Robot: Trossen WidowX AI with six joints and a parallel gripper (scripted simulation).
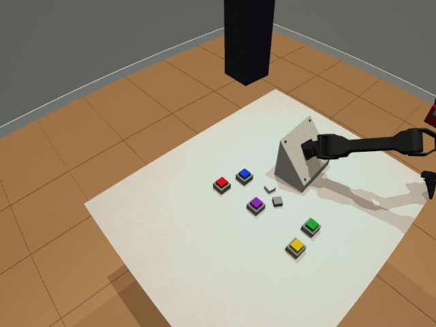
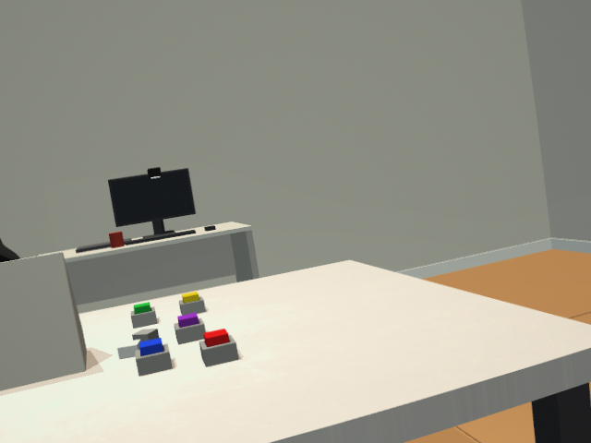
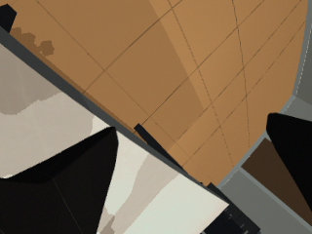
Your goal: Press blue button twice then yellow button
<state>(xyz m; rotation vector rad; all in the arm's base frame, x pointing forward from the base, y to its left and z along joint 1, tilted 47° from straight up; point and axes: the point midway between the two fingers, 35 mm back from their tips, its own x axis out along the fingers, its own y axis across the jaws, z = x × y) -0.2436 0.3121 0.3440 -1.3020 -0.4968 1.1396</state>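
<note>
Right now the blue button is 440 mm ahead of my gripper tip, 590 mm to the right of it and 30 mm below it. Also, from my gripper tip: green button 420 mm ahead, 280 mm to the right, 30 mm below; then purple button 500 mm ahead, 470 mm to the right, 30 mm below; then yellow button 520 mm ahead, 260 mm to the right, 30 mm below.
</note>
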